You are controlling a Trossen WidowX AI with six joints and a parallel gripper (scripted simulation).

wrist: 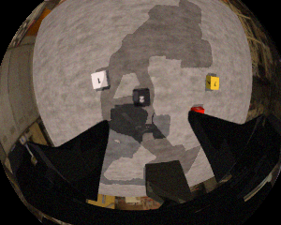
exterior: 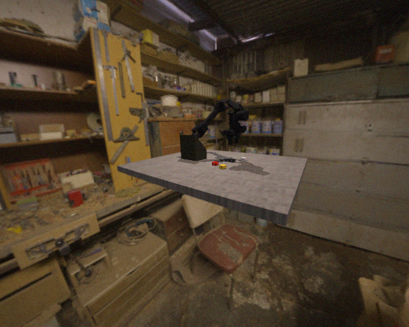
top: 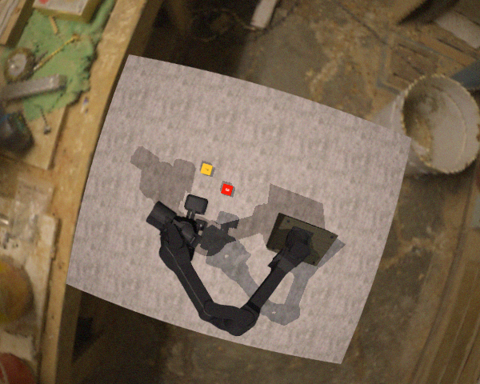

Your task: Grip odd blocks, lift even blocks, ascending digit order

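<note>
Right now the white block is 11 cm below my gripper tip, 8 cm to the left of it and 3 cm ahead of it. The rest, counted from my gripper tip: red block 14 cm to the right, 11 cm below, 6 cm behind; yellow block 18 cm to the right, 11 cm below, 3 cm ahead; dark block 11 cm below, 1 cm behind.
</note>
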